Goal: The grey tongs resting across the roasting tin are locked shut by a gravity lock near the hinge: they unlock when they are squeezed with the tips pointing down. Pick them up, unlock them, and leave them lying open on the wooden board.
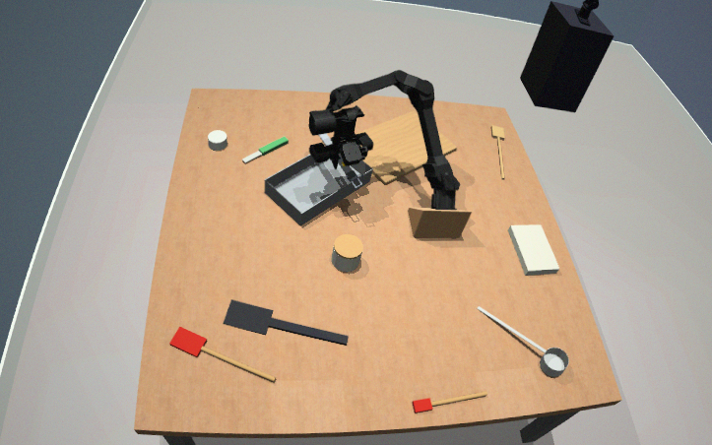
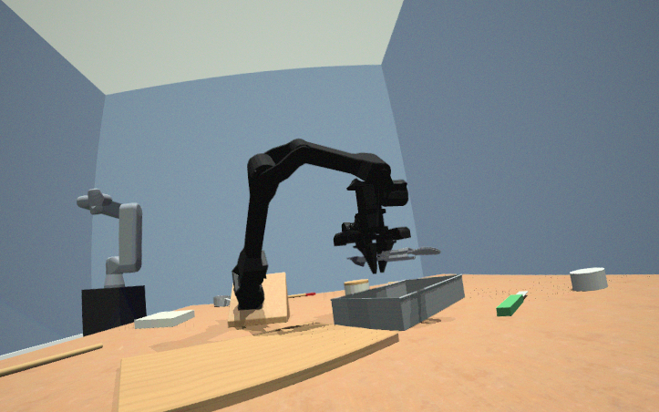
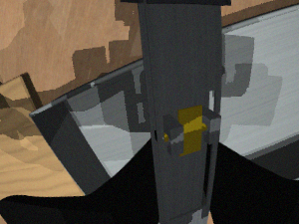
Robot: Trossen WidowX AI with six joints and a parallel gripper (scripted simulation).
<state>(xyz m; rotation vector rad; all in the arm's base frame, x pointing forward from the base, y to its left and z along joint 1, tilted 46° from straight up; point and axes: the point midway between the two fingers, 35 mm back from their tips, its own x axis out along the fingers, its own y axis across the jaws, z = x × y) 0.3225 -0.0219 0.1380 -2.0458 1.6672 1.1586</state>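
Now: gripper tip 10 mm past the yellow lock piece, 20 mm to the right of it and 40 mm below it. Also, from my gripper tip: lidded jar (20 mm behind, 270 mm to the left, 60 mm below); then grey roasting tin (50 mm ahead, 10 mm to the right, 70 mm below); then green-handled tool (240 mm ahead, 150 mm to the right, 90 mm below).
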